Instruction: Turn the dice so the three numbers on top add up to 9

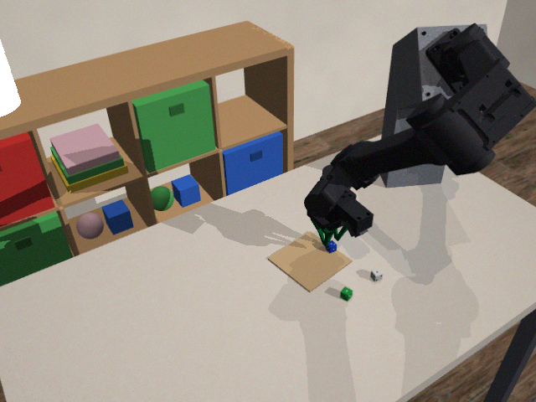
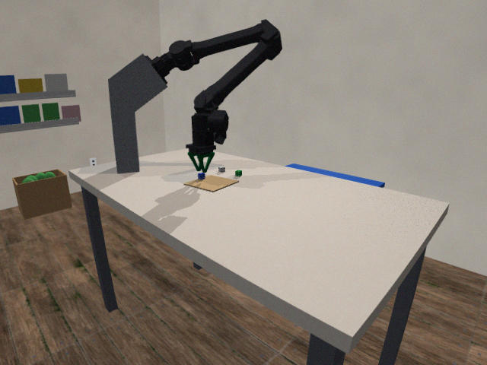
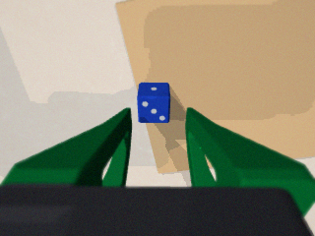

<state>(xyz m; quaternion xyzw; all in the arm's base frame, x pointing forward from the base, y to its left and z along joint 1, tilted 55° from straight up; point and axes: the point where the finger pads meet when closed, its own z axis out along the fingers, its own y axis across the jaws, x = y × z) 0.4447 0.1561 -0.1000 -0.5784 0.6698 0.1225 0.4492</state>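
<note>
My gripper is now 2 cm above the blue die. The rest, counted from my hand: tan mat: 6 cm ahead, 4 cm below; then green die: 14 cm to the left, 4 cm ahead, 3 cm below; then white die: 12 cm to the left, 5 cm behind, 3 cm below.
</note>
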